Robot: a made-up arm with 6 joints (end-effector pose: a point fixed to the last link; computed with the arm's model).
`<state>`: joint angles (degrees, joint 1 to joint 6).
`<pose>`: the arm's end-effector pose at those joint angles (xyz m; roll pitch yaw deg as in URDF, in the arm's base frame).
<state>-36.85 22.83 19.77 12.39 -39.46 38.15</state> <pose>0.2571 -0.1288 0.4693 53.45 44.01 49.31</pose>
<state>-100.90 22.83 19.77 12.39 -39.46 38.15</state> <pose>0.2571 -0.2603 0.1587 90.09 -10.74 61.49</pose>
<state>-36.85 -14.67 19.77 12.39 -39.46 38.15</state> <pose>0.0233 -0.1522 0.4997 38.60 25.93 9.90</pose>
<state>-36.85 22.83 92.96 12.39 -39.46 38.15</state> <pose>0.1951 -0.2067 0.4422 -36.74 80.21 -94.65</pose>
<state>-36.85 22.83 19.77 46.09 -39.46 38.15</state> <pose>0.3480 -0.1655 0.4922 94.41 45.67 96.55</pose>
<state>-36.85 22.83 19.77 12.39 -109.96 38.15</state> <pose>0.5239 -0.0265 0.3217 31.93 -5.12 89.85</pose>
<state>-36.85 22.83 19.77 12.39 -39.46 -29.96</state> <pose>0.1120 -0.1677 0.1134 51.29 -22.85 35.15</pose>
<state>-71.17 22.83 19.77 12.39 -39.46 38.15</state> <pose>0.2571 -0.2438 0.3210 75.87 15.44 60.89</pose>
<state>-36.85 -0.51 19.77 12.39 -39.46 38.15</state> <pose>0.1140 -0.1582 0.4988 42.04 33.66 23.10</pose>
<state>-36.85 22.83 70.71 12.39 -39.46 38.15</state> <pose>0.2234 -0.1890 0.4413 43.42 77.06 1.09</pose>
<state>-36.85 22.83 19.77 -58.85 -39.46 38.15</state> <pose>0.2063 -0.0167 0.3087 17.08 -6.13 -4.64</pose>
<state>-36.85 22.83 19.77 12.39 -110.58 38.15</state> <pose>0.5260 -0.0243 0.3217 31.60 -5.47 90.27</pose>
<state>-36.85 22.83 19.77 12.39 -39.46 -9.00</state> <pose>0.1214 -0.1889 0.2367 50.14 -2.26 39.17</pose>
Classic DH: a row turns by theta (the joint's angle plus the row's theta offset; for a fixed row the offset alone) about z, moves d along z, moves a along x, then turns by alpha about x. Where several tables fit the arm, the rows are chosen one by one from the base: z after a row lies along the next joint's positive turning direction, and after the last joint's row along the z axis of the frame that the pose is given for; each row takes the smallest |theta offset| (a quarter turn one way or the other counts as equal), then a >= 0, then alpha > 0; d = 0 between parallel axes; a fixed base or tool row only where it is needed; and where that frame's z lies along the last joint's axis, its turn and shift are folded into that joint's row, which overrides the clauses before.
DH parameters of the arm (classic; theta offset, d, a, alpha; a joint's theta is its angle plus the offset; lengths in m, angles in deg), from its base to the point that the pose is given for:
base (fixed): 90 0.2089 0.0537 -90
joint 1: 72.64 -0.0807 0.0259 92.7
joint 2: 89.16 0.0105 0.0491 107.34
joint 3: -2.83 -0.2983 -0.2385 -90
joint 4: 0 0.2688 0.0549 90
joint 5: -0.93 0.3916 0.0229 -50.12
joint 6: 0 -0.3222 0.3391 -129.88
tool (fixed): 179.07 0.0819 0 0

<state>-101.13 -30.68 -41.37 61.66 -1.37 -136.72</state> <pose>0.1151 0.0744 0.0712 -167.98 -18.61 -123.81</pose>
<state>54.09 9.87 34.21 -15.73 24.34 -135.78</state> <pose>0.1229 -0.2184 0.4011 -89.16 28.75 96.12</pose>
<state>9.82 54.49 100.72 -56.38 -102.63 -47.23</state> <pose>0.5554 -0.5689 0.5648 3.98 43.03 81.76</pose>
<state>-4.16 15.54 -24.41 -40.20 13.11 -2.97</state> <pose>-0.0690 0.1362 0.1382 18.39 -27.86 9.56</pose>
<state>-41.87 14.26 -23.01 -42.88 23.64 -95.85</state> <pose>0.3261 0.2479 -0.0140 173.38 -57.12 -149.80</pose>
